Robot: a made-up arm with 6 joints. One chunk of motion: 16 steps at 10 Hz.
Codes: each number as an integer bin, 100 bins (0 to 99) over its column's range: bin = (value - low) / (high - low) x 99, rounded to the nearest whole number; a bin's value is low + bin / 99 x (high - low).
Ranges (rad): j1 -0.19..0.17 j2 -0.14..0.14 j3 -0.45..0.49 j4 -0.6..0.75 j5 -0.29..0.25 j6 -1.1..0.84
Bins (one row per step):
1: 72 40 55 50 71 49
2: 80 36 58 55 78 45
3: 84 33 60 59 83 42
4: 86 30 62 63 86 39
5: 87 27 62 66 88 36
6: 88 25 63 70 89 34
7: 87 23 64 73 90 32
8: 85 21 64 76 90 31
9: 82 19 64 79 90 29
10: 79 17 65 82 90 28
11: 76 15 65 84 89 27
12: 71 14 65 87 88 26
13: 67 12 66 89 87 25
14: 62 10 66 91 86 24
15: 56 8 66 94 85 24
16: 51 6 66 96 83 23
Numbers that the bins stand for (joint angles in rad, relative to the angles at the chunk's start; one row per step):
1: 0.0718 -0.0269 0.0722 0.0818 0.0973 -0.1398
2: 0.1009 -0.0382 0.1007 0.1500 0.1355 -0.2182
3: 0.1155 -0.0467 0.1197 0.2045 0.1627 -0.2770
4: 0.1227 -0.0552 0.1387 0.2591 0.1791 -0.3358
5: 0.1264 -0.0636 0.1387 0.3000 0.1900 -0.3945
6: 0.1300 -0.0693 0.1482 0.3545 0.1955 -0.4337
7: 0.1264 -0.0749 0.1577 0.3955 0.2009 -0.4729
8: 0.1191 -0.0806 0.1577 0.4364 0.2009 -0.4925
9: 0.1082 -0.0863 0.1577 0.4773 0.2009 -0.5317
10: 0.0973 -0.0919 0.1672 0.5182 0.2009 -0.5513
11: 0.0864 -0.0976 0.1672 0.5455 0.1955 -0.5709
12: 0.0682 -0.1004 0.1672 0.5864 0.1900 -0.5905
13: 0.0536 -0.1061 0.1767 0.6136 0.1845 -0.6101
14: 0.0355 -0.1117 0.1767 0.6409 0.1791 -0.6297
15: 0.0136 -0.1174 0.1767 0.6818 0.1736 -0.6297
16: -0.0045 -0.1230 0.1767 0.7091 0.1627 -0.6493

